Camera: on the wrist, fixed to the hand. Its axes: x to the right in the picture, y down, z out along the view.
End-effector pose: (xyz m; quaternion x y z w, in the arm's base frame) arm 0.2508 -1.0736 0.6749 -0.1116 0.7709 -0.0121 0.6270
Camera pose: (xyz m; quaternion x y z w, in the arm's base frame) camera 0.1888 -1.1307 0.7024 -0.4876 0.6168 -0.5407 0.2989
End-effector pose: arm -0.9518 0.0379 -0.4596 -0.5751 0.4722 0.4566 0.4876
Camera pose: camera -0.8979 -0.0301 -0.4412 -0.7492 0.1377 -0.1687 0.6256
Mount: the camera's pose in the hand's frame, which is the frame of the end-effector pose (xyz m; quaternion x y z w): -0.0041 -0.0503 -0.0729 0.1370 0.2108 -0.6425 0.7239
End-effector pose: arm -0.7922 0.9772 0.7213 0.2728 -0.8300 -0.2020 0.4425
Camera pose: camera -0.7149 0.9342 0.7281 0.8340 -0.3600 -0.2593 0.3281
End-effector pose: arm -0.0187 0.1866 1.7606 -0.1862 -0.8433 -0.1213 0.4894
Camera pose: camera 0.0183 0.1123 1.7917 0.4996 -0.6435 -0.3260 0.4796
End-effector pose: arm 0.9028 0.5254 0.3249 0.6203 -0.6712 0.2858 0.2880
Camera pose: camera 0.9556 0.5788 0.3721 0.8595 0.0125 0.2446 0.4486
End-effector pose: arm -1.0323 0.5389 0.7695 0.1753 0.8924 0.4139 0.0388
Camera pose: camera -1.0582 0.4546 0.7790 -0.5284 0.8235 0.1894 0.0819
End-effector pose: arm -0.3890 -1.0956 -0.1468 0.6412 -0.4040 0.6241 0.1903
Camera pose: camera -0.3977 -1.0097 -0.1268 0.6182 0.2451 0.5200 0.5360
